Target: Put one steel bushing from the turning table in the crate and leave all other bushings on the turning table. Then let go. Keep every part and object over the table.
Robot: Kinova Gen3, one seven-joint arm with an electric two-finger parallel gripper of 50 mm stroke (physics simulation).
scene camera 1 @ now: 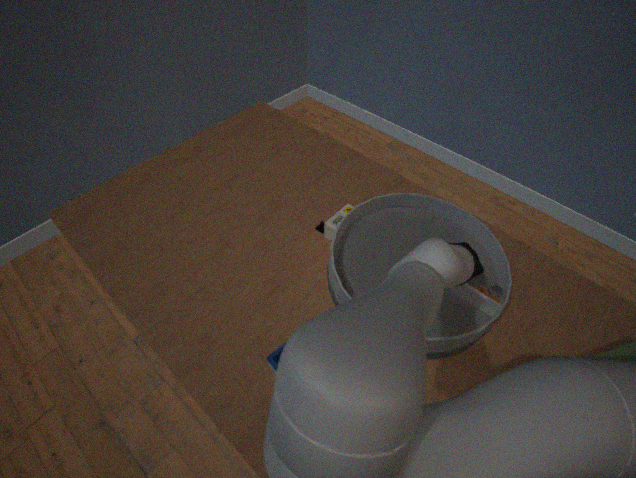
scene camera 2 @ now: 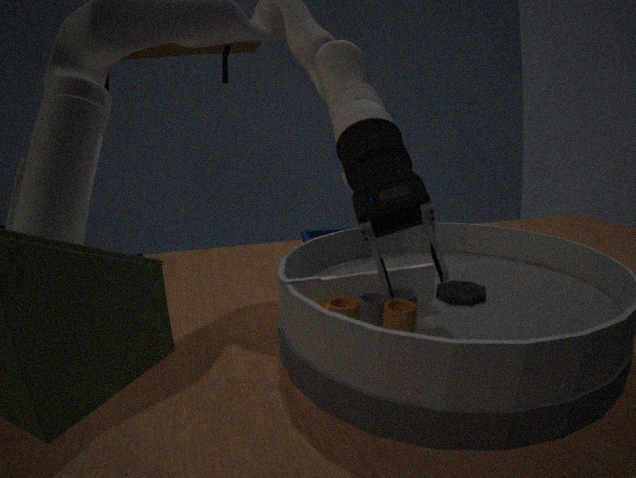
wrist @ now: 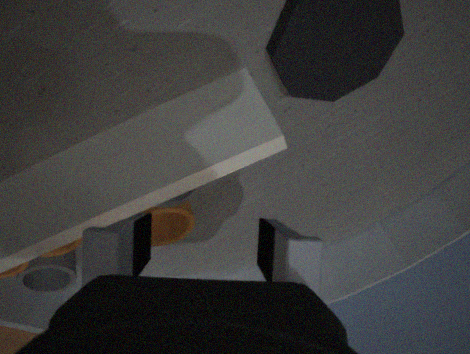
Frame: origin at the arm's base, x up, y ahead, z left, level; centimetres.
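Seen in the pictures: gripper, fingertip midpoint: (scene camera 2: 417, 285) (wrist: 204, 239); arm's base, origin of the base link: (scene camera 2: 47, 244).
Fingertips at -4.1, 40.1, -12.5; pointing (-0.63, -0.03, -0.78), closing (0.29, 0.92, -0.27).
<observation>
Pixels of each thing's top centre, then the offset from my fingertips to it, as dx, dy, dz. "spot": a spot on its surface instead.
- orange bushing, middle of its top: (wrist: 163, 228) (scene camera 2: 400, 305) -1.6, -1.8, -0.4
- grey bushing, middle of its top: (wrist: 47, 280) (scene camera 1: 496, 289) -1.7, -9.0, -1.2
- dark octagonal knob, surface spot: (wrist: 342, 45) (scene camera 2: 461, 289) spot: -3.3, +8.6, +5.3
- blue tray, middle of its top: (scene camera 2: 355, 236) (scene camera 1: 323, 370) -4.4, +5.8, +39.3
- small white box, surface spot: (scene camera 1: 336, 222) spot: -3.6, +31.4, +9.8
The round grey turning table (scene camera 1: 335, 280) (scene camera 2: 462, 375) holds the bushings beside its divider (scene camera 2: 329, 278) (wrist: 150, 135). A steel bushing (scene camera 2: 372, 308) stands among the orange ones; another steel bushing (scene camera 2: 404, 295) shows partly behind an orange bushing (scene camera 2: 400, 317). In the wrist view a grey bushing (wrist: 48, 278) lies left of the fingers, and an orange bushing (wrist: 171, 226) shows next to the left finger. My gripper (scene camera 2: 417, 288) (wrist: 204, 239) is open and empty, its tips low inside the rim; the arm hides them in scene camera 1. A green box (scene camera 2: 77, 328) may be the crate; its inside is hidden.
A dark octagonal knob (scene camera 2: 461, 292) (wrist: 342, 45) sits on the turning table near the fingers. A blue tray (scene camera 1: 276, 358) (scene camera 2: 321, 234) is mostly hidden. A small white box (scene camera 1: 336, 222) with a black tip stands by the rim. The high rim surrounds the gripper.
</observation>
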